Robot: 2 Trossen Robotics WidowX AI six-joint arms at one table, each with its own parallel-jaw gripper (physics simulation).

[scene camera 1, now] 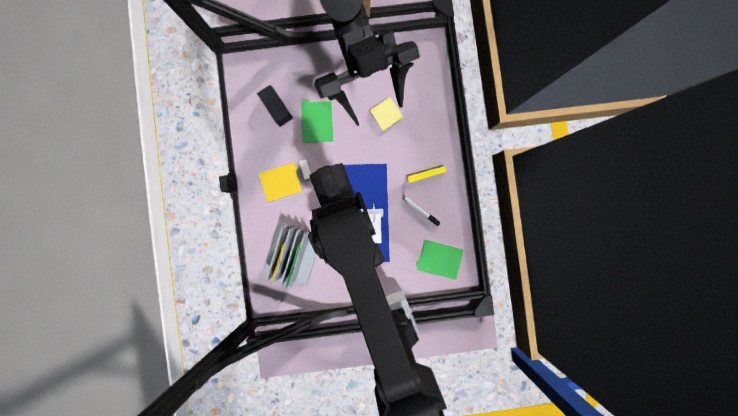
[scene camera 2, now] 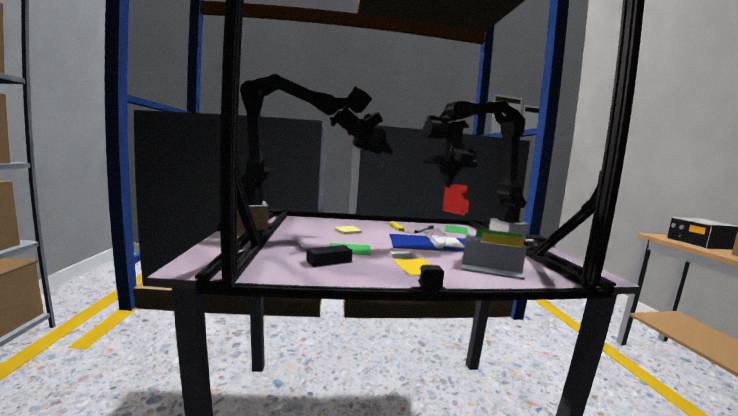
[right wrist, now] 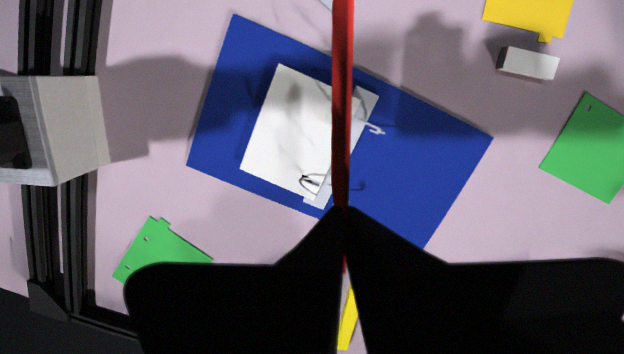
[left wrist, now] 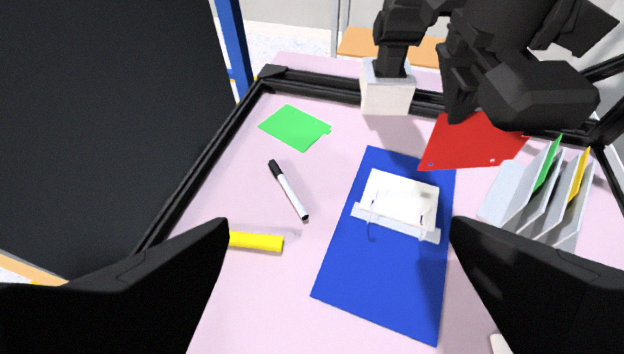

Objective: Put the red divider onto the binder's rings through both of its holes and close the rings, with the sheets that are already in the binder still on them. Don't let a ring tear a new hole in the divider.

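Places are measured from the left arm's base along level axes (x ahead, y left, z up), in metres.
Pixels of known places: left gripper, fingertip midpoint: (scene camera 1: 379, 116) (scene camera 2: 386, 153) (left wrist: 339, 227); right gripper, fingertip midpoint: (scene camera 2: 448, 187) (right wrist: 342, 217) (left wrist: 451, 122); left arm's base, link origin: (scene camera 2: 251, 203); right arm's base, link origin: (scene camera 1: 396, 322) (scene camera 2: 509, 221) (left wrist: 388, 69).
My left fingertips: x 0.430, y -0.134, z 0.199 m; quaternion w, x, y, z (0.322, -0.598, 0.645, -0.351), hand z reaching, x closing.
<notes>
Ahead of a thing's pixels: the offset from my left fingertips to its top centre. "pt": to the spot under its first point.
The blue binder @(pt 0.073 m ahead, 0.041 m right, 0.294 m down) (scene camera 1: 374, 178) (scene camera 2: 410, 241) (left wrist: 380, 285) (right wrist: 425, 165) lies open and flat. White sheets @(0.194 m ahead, 0.150 m right, 0.285 m down) (scene camera 1: 377, 232) (left wrist: 400, 197) (right wrist: 285, 130) lie on it at its two thin metal rings, which appear to stand open. My right gripper (scene camera 2: 451, 181) (left wrist: 451, 122) (right wrist: 342, 217) is shut on the red divider @(0.162 m ahead, 0.195 m right, 0.082 m down) (scene camera 2: 455, 199) (left wrist: 472, 142) (right wrist: 342, 100) and holds it upright above the binder, clear of the rings. Two holes show along its lower edge in the left wrist view. The right arm hides it in scene camera 1. My left gripper (scene camera 1: 378, 114) (left wrist: 339, 227) is open and empty.
A grey sorter @(0.160 m ahead, 0.373 m right, 0.221 m down) (scene camera 2: 493, 255) (left wrist: 505, 192) holds green and yellow dividers. Around the binder lie green dividers @(0.172 m back, 0.115 m right, 0.296 m down) (scene camera 1: 317, 122) @(0.391 m ahead, 0.020 m left, 0.296 m down) (scene camera 1: 440, 259), a yellow divider @(0.053 m back, 0.303 m right, 0.296 m down) (scene camera 1: 280, 182), a white block @(0.050 m back, 0.217 m right, 0.285 m down) (right wrist: 529, 63), a marker @(0.231 m ahead, 0.041 m left, 0.285 m down) (scene camera 1: 421, 210), a yellow bar @(0.138 m ahead, 0.109 m left, 0.284 m down) (scene camera 1: 426, 174), a yellow pad @(0.087 m back, 0.086 m left, 0.286 m down) (scene camera 1: 386, 113) and a black block @(0.266 m back, 0.208 m right, 0.262 m down) (scene camera 1: 274, 105).
</notes>
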